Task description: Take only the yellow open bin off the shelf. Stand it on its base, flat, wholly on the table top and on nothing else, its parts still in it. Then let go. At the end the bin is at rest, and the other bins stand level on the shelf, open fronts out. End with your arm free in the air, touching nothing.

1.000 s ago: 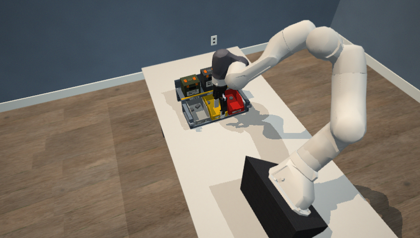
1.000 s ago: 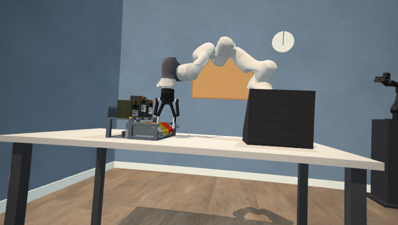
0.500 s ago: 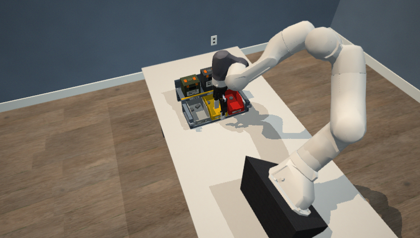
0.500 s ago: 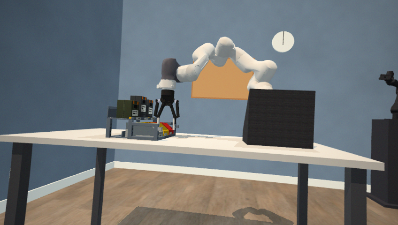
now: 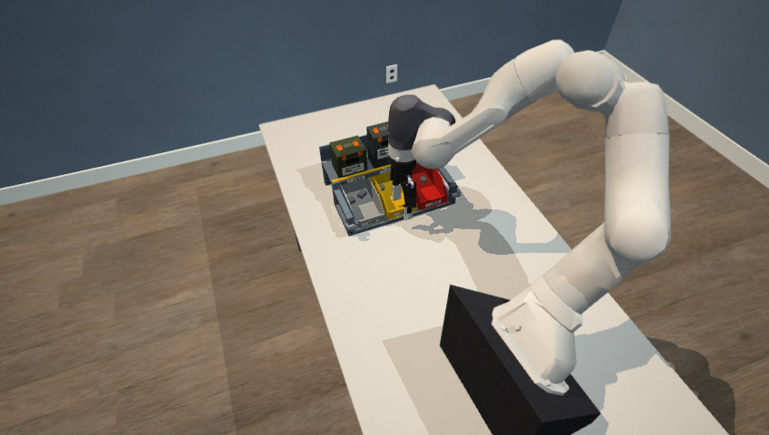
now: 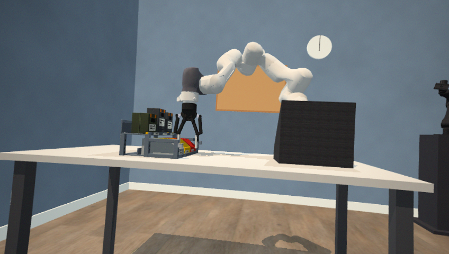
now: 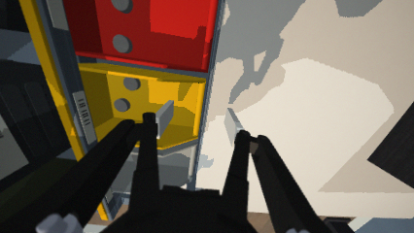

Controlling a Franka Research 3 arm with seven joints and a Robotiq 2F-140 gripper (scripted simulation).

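The yellow open bin lies 80 mm ahead of my hand and 20 mm below it. Round my hand: grey bin (110 mm to the left, 80 mm ahead, 20 mm below); then red bin (110 mm to the right, 80 mm ahead, 20 mm below).
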